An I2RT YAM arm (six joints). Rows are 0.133 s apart.
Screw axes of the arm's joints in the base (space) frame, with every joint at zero. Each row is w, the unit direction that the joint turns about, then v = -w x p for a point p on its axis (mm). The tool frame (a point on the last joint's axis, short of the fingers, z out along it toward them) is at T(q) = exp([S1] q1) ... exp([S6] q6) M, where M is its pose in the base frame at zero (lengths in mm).
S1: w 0 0 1 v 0 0 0
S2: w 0 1 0 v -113.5 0 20
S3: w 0 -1 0 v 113.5 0 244
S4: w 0 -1 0 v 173.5 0 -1
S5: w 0 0 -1 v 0 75 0
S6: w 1 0 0 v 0 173.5 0
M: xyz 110.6 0 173.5 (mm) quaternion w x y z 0.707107 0 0.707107 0
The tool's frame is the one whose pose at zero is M.
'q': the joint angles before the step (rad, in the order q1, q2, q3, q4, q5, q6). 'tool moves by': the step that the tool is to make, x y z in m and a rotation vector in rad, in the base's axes. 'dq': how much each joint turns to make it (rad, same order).
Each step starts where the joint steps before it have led.
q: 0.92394 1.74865 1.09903 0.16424 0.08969 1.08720
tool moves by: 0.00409 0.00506 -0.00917 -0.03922 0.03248 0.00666
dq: -0.00124 0.03940 0.02955 -0.04086 -0.00799 -0.00191
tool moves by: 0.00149 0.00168 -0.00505 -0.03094 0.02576 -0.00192
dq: -0.00040 0.01817 0.01722 -0.03947 0.00031 0.00238
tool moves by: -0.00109 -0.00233 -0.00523 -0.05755 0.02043 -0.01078
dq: 0.00040 0.00406 0.00472 -0.05806 0.01970 -0.00886
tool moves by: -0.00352 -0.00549 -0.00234 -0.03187 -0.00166 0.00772
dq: -0.00079 -0.01703 -0.02331 -0.01585 0.00557 -0.02167
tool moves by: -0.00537 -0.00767 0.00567 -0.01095 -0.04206 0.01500
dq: 0.00021 -0.04399 -0.03764 0.01500 0.01232 -0.04122
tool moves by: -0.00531 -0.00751 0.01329 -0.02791 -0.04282 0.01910
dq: 0.00060 -0.05397 -0.01014 -0.03356 0.01507 -0.05253
